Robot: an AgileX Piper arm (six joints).
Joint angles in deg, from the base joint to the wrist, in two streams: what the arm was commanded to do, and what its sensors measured. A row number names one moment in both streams.
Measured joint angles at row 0:
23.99 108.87 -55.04 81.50 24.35 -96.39
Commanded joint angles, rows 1 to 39:
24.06 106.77 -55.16 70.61 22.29 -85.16
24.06 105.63 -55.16 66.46 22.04 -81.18
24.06 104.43 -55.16 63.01 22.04 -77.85
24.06 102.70 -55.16 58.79 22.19 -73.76
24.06 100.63 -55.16 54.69 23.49 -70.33
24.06 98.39 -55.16 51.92 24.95 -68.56
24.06 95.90 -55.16 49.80 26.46 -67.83
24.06 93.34 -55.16 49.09 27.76 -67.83
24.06 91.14 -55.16 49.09 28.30 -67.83
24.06 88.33 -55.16 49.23 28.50 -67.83
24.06 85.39 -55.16 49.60 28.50 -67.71
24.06 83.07 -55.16 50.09 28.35 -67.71
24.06 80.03 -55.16 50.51 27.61 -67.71
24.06 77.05 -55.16 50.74 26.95 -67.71
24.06 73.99 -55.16 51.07 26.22 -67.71
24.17 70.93 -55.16 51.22 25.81 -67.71
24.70 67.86 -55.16 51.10 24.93 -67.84
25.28 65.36 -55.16 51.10 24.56 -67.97
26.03 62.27 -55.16 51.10 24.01 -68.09
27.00 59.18 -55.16 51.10 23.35 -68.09
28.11 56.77 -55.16 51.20 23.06 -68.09
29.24 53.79 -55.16 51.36 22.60 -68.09
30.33 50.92 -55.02 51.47 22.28 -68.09
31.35 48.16 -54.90 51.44 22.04 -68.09
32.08 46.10 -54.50 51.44 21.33 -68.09
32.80 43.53 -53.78 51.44 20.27 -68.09
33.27 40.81 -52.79 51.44 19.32 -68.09
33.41 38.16 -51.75 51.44 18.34 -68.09
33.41 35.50 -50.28 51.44 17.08 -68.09
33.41 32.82 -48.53 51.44 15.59 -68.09
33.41 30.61 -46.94 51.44 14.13 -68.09
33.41 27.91 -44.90 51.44 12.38 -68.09
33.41 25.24 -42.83 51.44 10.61 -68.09
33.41 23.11 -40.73 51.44 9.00 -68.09
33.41 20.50 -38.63 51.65 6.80 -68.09
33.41 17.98 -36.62 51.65 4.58 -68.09
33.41 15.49 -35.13 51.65 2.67 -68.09
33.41 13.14 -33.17 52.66 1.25 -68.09
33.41 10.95 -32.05 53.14 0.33 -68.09
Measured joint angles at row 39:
33.15 18.03 -37.32 51.37 6.23 -67.93
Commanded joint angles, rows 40 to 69:
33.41 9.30 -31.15 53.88 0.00 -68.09
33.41 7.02 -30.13 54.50 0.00 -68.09
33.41 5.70 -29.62 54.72 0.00 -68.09
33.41 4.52 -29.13 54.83 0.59 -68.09
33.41 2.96 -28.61 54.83 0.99 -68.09
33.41 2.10 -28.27 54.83 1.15 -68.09
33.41 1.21 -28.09 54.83 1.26 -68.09
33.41 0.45 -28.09 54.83 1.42 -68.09
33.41 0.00 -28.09 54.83 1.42 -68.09
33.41 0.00 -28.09 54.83 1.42 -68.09
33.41 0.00 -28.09 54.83 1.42 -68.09
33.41 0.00 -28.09 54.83 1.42 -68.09
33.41 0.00 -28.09 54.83 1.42 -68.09
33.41 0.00 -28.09 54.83 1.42 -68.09
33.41 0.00 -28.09 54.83 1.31 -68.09
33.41 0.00 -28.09 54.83 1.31 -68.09
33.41 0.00 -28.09 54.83 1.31 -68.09
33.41 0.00 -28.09 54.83 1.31 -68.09
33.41 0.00 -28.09 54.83 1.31 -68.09
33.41 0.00 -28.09 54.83 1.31 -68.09
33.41 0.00 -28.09 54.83 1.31 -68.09
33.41 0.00 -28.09 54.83 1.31 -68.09
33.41 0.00 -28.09 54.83 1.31 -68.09
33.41 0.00 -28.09 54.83 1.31 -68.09
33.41 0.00 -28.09 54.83 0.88 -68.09
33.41 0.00 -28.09 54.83 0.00 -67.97
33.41 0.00 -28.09 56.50 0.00 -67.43
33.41 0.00 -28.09 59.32 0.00 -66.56
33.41 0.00 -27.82 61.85 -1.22 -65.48
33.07 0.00 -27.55 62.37 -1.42 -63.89
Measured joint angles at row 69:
33.15 0.13 -28.36 56.92 0.77 -67.26
